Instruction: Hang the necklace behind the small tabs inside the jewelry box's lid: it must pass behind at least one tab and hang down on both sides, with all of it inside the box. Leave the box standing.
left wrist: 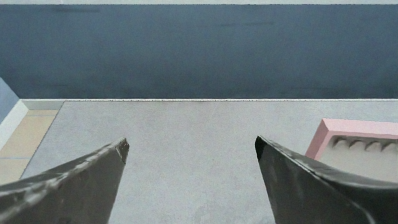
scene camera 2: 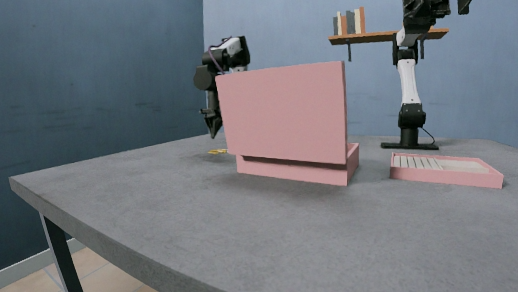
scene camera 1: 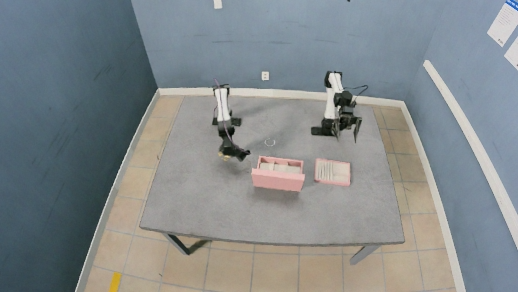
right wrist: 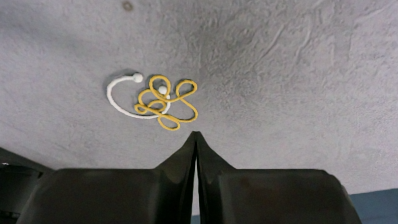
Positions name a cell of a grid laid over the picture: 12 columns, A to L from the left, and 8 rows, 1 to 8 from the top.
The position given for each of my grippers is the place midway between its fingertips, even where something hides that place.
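There is my left gripper (left wrist: F5), and I can see my right gripper (right wrist: F5) too. A pink jewelry box (scene camera 1: G5) is part of the scene as well, though in the right wrist view the box is out of frame.
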